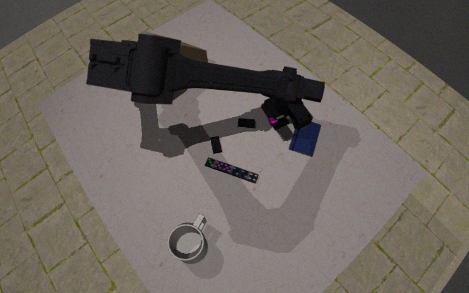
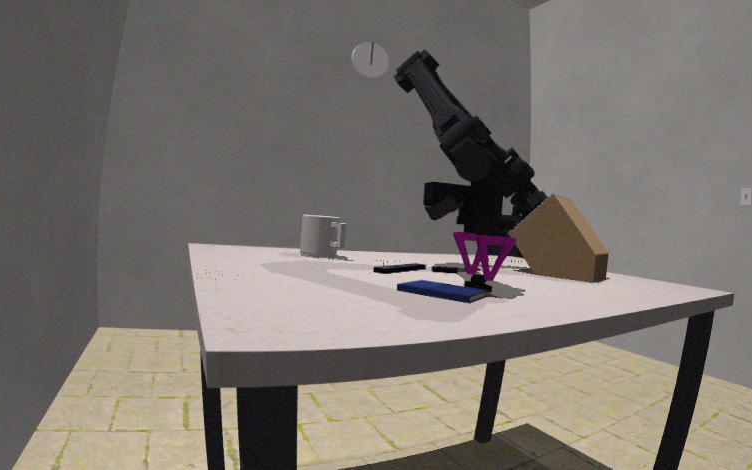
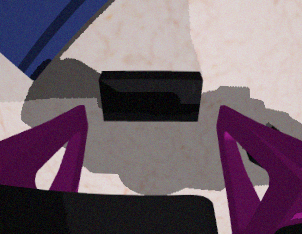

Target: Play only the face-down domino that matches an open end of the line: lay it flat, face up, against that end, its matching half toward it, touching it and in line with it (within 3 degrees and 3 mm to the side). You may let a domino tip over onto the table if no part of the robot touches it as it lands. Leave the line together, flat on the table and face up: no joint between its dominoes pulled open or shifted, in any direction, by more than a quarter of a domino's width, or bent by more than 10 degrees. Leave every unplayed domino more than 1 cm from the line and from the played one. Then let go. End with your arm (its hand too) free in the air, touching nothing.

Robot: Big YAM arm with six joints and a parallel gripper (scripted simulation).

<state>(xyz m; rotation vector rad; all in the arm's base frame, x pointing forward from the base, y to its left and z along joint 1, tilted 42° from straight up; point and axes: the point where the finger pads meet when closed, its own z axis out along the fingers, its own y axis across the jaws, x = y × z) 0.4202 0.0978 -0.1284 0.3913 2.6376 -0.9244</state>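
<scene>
My gripper is now 20 mm above the domino. From my hand the other things lie so: blue book: 100 mm ahead, 10 mm to the left, 20 mm below; then mug: 70 mm ahead, 470 mm to the right, 10 mm above.
</scene>
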